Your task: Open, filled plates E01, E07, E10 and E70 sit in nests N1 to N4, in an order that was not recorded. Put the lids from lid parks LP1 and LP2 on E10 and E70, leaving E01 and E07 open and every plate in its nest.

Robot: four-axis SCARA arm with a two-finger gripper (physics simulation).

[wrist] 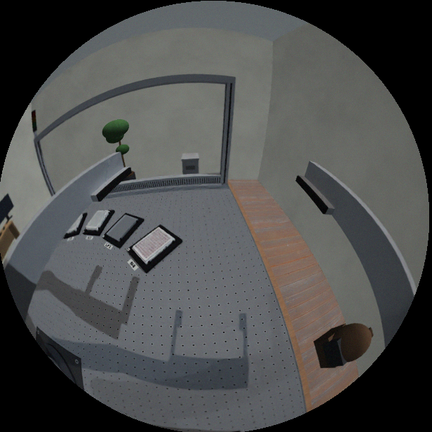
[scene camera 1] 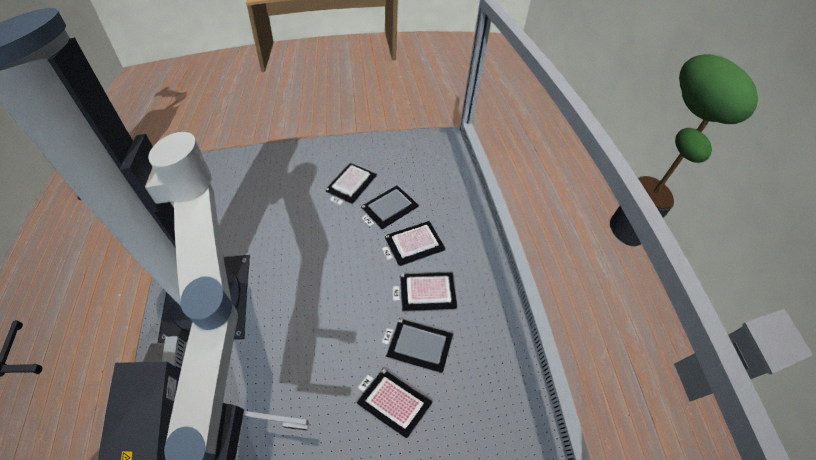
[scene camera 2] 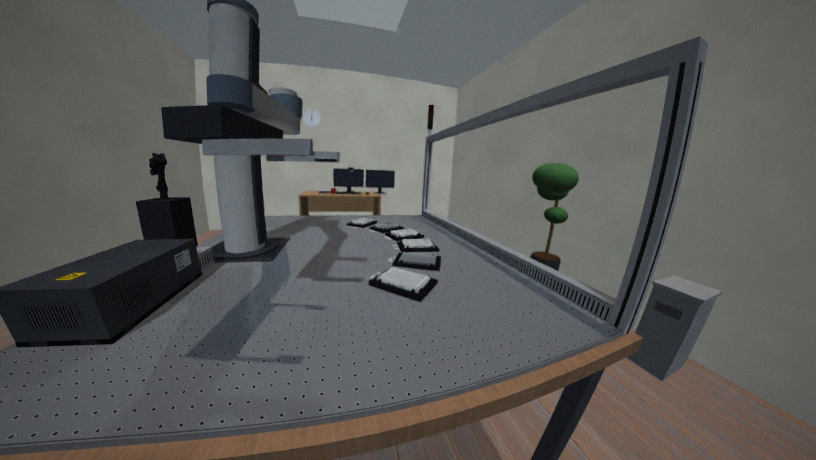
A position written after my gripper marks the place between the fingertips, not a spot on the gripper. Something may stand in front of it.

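Note:
Scene camera 1 gives me a plate (scene camera 1: pixel 420 290), another plate (scene camera 1: pixel 397 404) and yet another plate (scene camera 1: pixel 419 239), and in it I also see a lid park LP1 (scene camera 1: pixel 439 367) and a nest N4 (scene camera 1: pixel 362 402). In scene camera 2 I see a dark control box (scene camera 2: pixel 107 271) together with my gripper (scene camera 2: pixel 328 153). The wrist view has my gripper too (wrist: pixel 213 157).

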